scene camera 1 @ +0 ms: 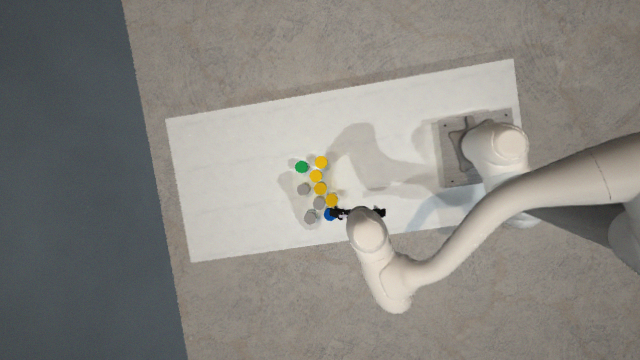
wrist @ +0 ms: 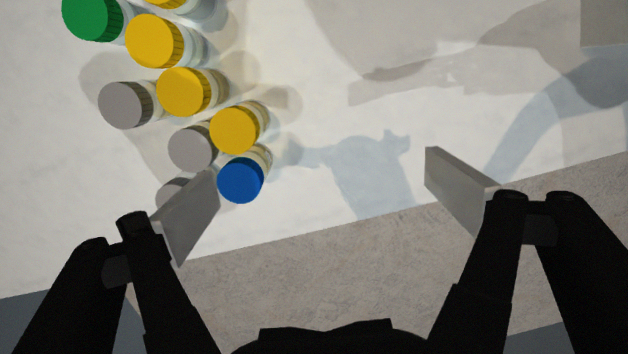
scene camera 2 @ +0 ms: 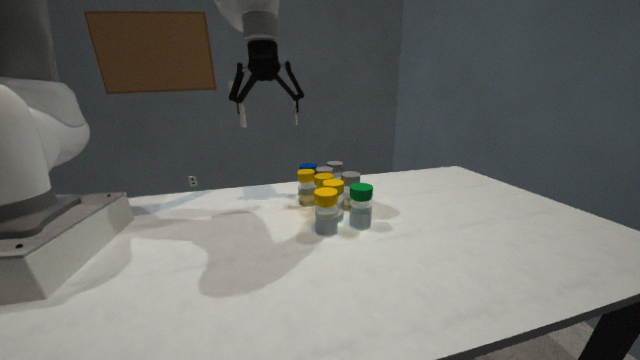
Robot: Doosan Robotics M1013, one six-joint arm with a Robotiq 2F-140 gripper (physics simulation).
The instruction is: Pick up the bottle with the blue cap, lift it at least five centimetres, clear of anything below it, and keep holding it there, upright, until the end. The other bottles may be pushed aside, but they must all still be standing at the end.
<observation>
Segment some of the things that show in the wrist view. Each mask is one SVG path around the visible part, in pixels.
My gripper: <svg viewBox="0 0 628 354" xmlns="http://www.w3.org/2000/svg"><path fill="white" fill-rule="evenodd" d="M212 170L200 171L149 218L145 211L135 211L116 220L115 224L123 242L109 245L105 237L96 237L78 245L54 281L11 354L112 354L127 284L132 282L146 332L143 334L143 340L147 354L221 354L174 271L179 270L221 208ZM628 249L581 196L569 191L550 191L547 193L545 201L530 201L528 196L520 191L502 189L501 184L438 146L425 147L424 186L476 240L457 284L452 285L427 340L407 331L393 329L390 318L357 321L325 332L296 327L260 329L258 340L243 345L231 354L503 354L522 244L535 245L574 353L628 354Z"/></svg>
A yellow-capped bottle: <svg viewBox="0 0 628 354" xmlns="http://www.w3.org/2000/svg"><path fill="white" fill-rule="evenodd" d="M264 103L256 99L247 99L218 111L212 117L209 125L209 134L214 145L222 152L231 155L238 155L248 151L265 134L270 126L271 114Z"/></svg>
</observation>
